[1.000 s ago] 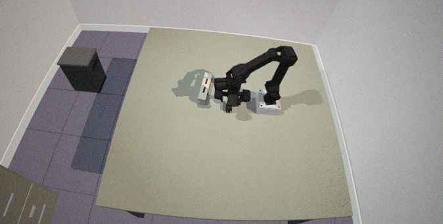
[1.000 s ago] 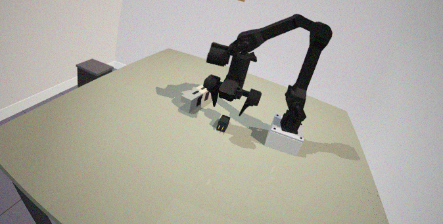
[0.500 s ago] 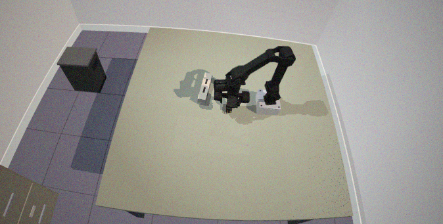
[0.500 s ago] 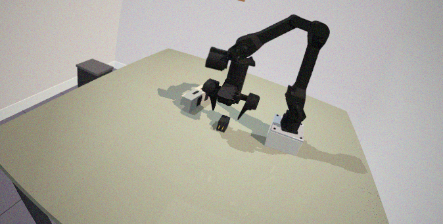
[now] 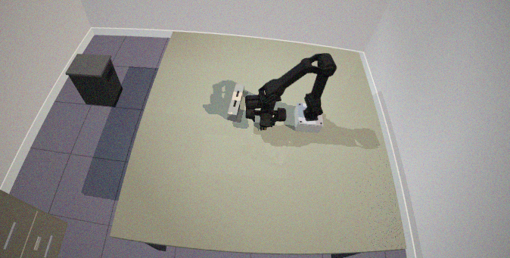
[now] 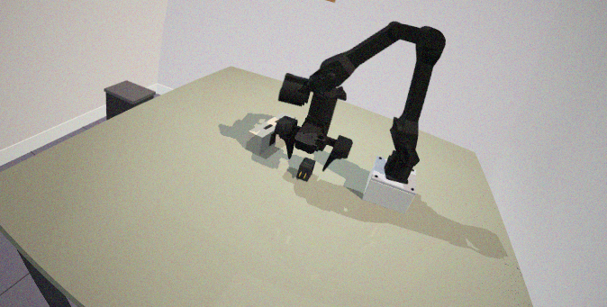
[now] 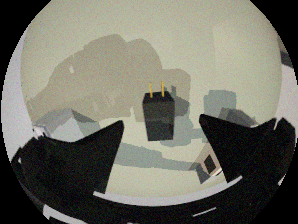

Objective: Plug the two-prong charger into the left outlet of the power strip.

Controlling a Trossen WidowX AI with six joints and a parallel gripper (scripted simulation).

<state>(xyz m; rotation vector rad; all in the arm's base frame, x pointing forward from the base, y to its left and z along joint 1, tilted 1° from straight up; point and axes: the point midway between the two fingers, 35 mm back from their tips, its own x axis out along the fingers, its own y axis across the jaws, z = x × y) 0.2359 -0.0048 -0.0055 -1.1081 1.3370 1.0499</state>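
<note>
Now: gripper tip 20 mm to the right of the dark charger and 10 mm above it.
</note>
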